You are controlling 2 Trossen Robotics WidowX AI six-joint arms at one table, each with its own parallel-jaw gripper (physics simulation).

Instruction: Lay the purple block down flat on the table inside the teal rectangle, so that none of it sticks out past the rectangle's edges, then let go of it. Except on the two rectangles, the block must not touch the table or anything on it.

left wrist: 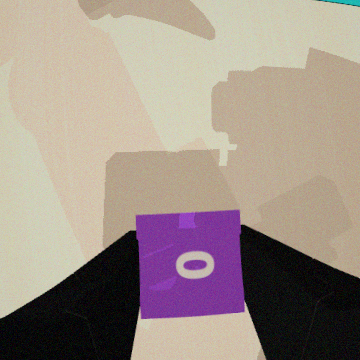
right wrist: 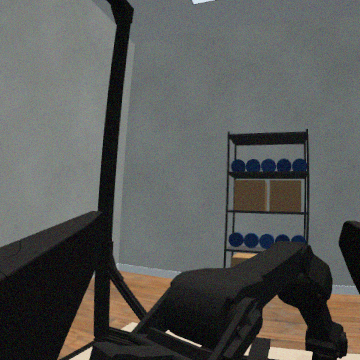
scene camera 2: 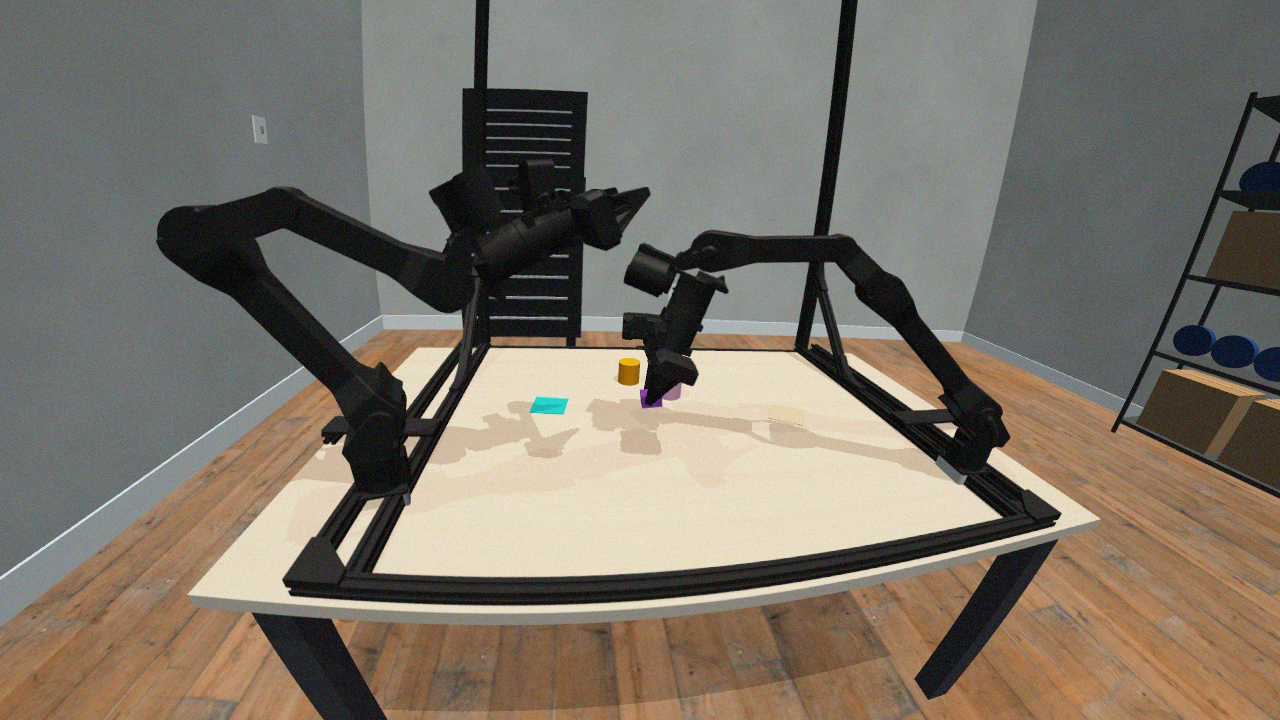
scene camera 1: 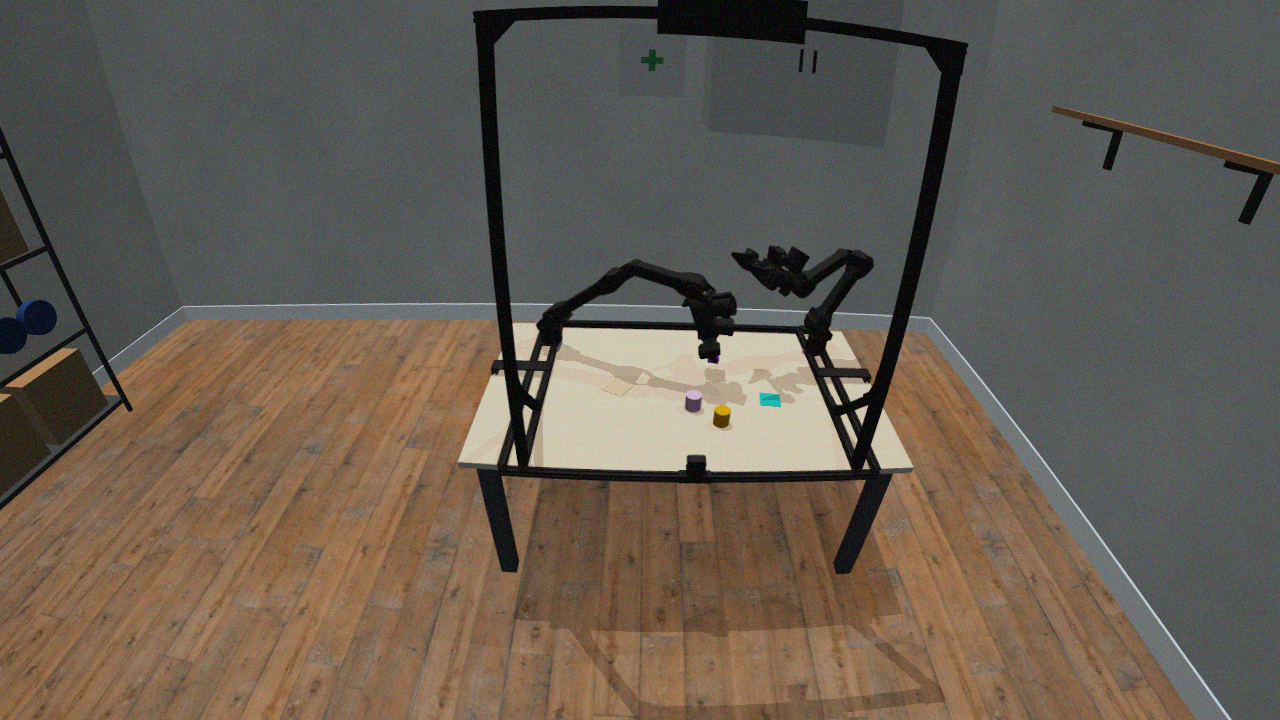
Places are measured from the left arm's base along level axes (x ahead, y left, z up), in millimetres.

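Pixels of known places: left gripper, fingertip midpoint: (left wrist: 186, 239) (scene camera 2: 646, 400) (scene camera 1: 715, 358); right gripper, fingertip midpoint: (right wrist: 226, 229) (scene camera 2: 631, 190) (scene camera 1: 739, 259); left arm's base at its link origin: (scene camera 2: 964, 463) (scene camera 1: 550, 341); right arm's base at its link origin: (scene camera 2: 383, 482) (scene camera 1: 815, 350).
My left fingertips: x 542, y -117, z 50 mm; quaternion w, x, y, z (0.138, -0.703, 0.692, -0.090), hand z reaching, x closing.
Note:
For each thing: its top centre in the pictures, then the offset to it from my left fingertips. "pt": a spot on its surface instead. Level surfaces: height alone.
- purple block at its top centre: (left wrist: 188, 271) (scene camera 2: 651, 390) 6 mm back, 0 mm left, 17 mm up
- table at its surface level: 69 mm down
- teal rectangle at a spot on its surface: (scene camera 2: 549, 406) (scene camera 1: 769, 398) pt 171 mm ahead, 92 mm right, 68 mm down
- lilac cylinder at its top centre: (scene camera 2: 671, 374) (scene camera 1: 693, 394) 59 mm back, 162 mm right, 23 mm down
- yellow cylinder at its top centre: (scene camera 2: 629, 361) (scene camera 1: 722, 410) 22 mm ahead, 224 mm right, 24 mm down
- pale beige rectangle at a spot on its surface: (scene camera 2: 786, 415) pt 283 mm back, 87 mm right, 68 mm down
My left gripper (scene camera 1: 710, 352) (scene camera 2: 660, 382) is shut on the purple block (scene camera 1: 713, 359) (scene camera 2: 650, 399) (left wrist: 191, 264), which bears a pale ring mark. It holds the block a little above the table (scene camera 1: 602, 436) (scene camera 2: 680, 515), near the middle. The teal rectangle (scene camera 1: 770, 400) (scene camera 2: 549, 406) lies flat on the table off to the side, and only its edge (left wrist: 341, 1) shows at the top right of the left wrist view. My right gripper (scene camera 1: 743, 256) (scene camera 2: 637, 196) is open and empty, raised high above the table.
A lilac cylinder (scene camera 1: 693, 400) (scene camera 2: 673, 392) and a yellow cylinder (scene camera 1: 722, 416) (scene camera 2: 629, 370) stand close to the left gripper. A pale beige rectangle (scene camera 2: 786, 415) lies on the other side. Black rails (scene camera 2: 623, 586) edge the table. A shelf rack (right wrist: 268, 137) stands by the wall.

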